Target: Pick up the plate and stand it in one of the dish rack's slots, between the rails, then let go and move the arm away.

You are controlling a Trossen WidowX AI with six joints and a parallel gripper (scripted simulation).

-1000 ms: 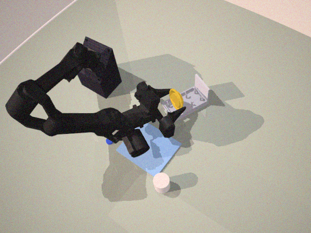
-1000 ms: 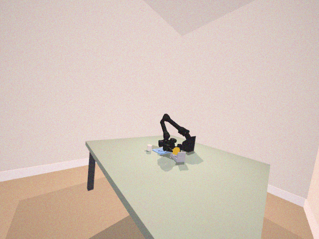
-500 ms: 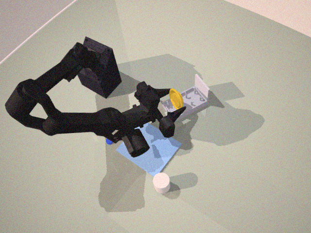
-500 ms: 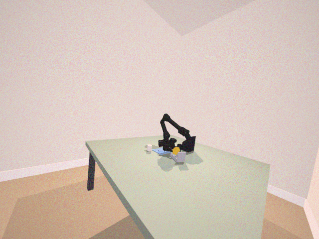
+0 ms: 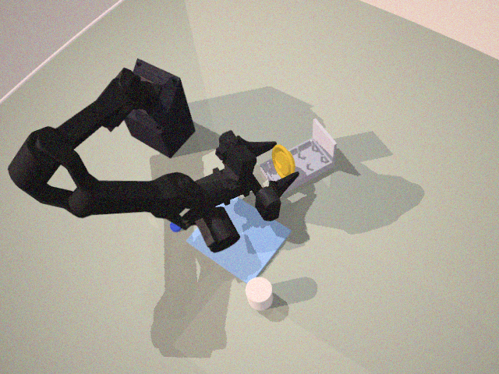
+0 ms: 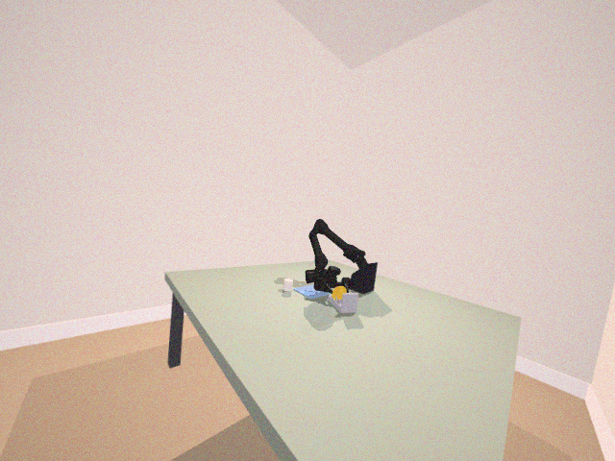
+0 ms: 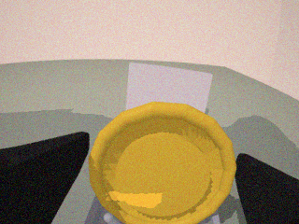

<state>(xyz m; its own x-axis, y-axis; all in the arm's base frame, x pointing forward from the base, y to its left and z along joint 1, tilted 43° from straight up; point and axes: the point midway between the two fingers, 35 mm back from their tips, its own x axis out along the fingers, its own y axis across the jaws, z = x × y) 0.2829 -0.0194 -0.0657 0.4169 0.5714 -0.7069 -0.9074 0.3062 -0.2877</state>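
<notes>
The yellow plate lies 10 mm to the right of my gripper tip and 10 mm below it. The rest, counted from my gripper tip: white cup: 100 mm ahead, 240 mm to the right, 30 mm below; blue spoon: 110 mm behind, 200 mm to the right, 50 mm below; grey dish rack: 10 mm ahead, 20 mm to the left, 30 mm below.
</notes>
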